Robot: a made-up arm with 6 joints.
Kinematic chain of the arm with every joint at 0, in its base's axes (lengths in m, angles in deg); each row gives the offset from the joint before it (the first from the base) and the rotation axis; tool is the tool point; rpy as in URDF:
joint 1: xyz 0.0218 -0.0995 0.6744 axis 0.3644 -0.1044 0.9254
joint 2: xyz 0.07 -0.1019 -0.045 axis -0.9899 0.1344 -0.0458
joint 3: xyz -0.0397 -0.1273 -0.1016 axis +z
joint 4: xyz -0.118 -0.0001 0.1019 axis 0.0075 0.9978 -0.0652
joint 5: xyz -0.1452 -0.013 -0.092 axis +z
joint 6: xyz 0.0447 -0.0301 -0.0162 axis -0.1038 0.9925 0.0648
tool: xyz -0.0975 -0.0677 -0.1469 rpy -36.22 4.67 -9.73
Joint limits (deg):
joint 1: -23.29..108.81
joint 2: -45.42..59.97
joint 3: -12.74..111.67
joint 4: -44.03..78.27
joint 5: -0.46..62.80
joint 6: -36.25..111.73
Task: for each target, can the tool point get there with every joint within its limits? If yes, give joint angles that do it. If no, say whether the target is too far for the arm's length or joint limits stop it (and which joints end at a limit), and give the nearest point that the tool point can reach.
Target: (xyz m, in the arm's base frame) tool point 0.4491 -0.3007 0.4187
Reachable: yes | joints 72.96 33.89 39.97 -0.92 41.16 -16.07
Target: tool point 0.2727 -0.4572 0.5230
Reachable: yes | joints 78.27 2.35 -0.97 27.60 6.97 90.50
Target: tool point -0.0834 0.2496 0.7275
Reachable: no: joint limits stop it (at a limit: joint 1, joint 2, joint 3, joint 4, joint 5) | nearest point -0.0359 0.2369 0.5893 | short by 0.147 m
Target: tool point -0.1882 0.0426 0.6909
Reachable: no: joint limits stop it (at a limit: joint 1, joint 2, joint 3, joint 4, joint 5, joint 6) | nearest point -0.3442 -0.0370 0.7009 | short by 0.175 m
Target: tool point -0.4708 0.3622 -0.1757
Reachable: no: too far | nearest point -0.0316 0.1913 0.2172 | short by 0.614 m
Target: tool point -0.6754 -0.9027 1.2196
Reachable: no: too far | nearest point -0.3212 -0.5778 0.9417 | short by 0.555 m
